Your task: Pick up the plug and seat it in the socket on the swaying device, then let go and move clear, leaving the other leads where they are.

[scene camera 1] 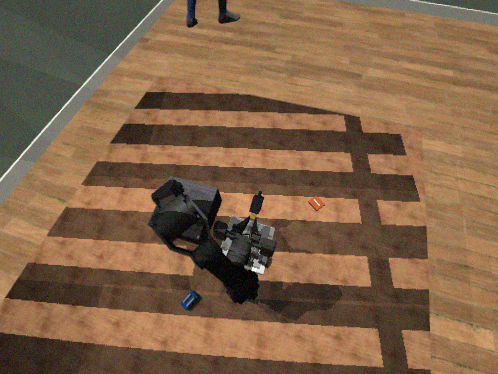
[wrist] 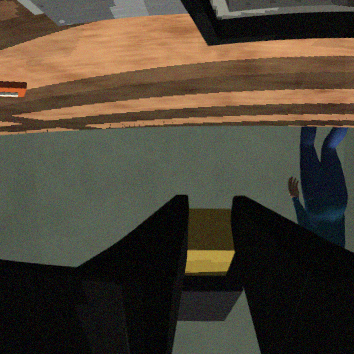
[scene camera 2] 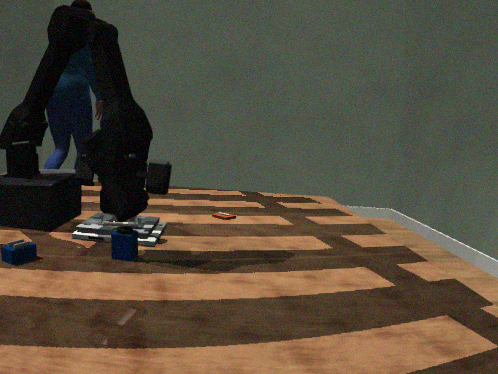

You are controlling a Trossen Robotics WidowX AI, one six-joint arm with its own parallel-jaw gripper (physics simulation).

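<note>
The plug, black with a yellow section (scene camera 1: 256, 204) (wrist: 209, 261), is between the fingers of my gripper (scene camera 1: 253, 218) (wrist: 209, 207). The gripper is shut on the yellow section and points sideways, toward the person. The fingers are hidden behind the arm in scene camera 2. The device, a layered grey and white plate (scene camera 1: 258, 266) (scene camera 2: 150, 240), lies beneath the wrist of the arm, with the plug beyond its far edge in scene camera 1. The socket is hidden by the arm in both scene views. A dark-edged part at the top right of the wrist view is unclear.
A blue block with a black top (scene camera 2: 124, 246) stands beside the device. A blue lead end (scene camera 1: 190, 300) (scene camera 2: 19, 253) lies near it. An orange one (scene camera 1: 316, 203) (scene camera 2: 224, 216) (wrist: 14, 90) lies across the device. The dark arm base (scene camera 2: 42, 202) stands close by. A person (scene camera 2: 75, 110) (wrist: 324, 190) stands beyond.
</note>
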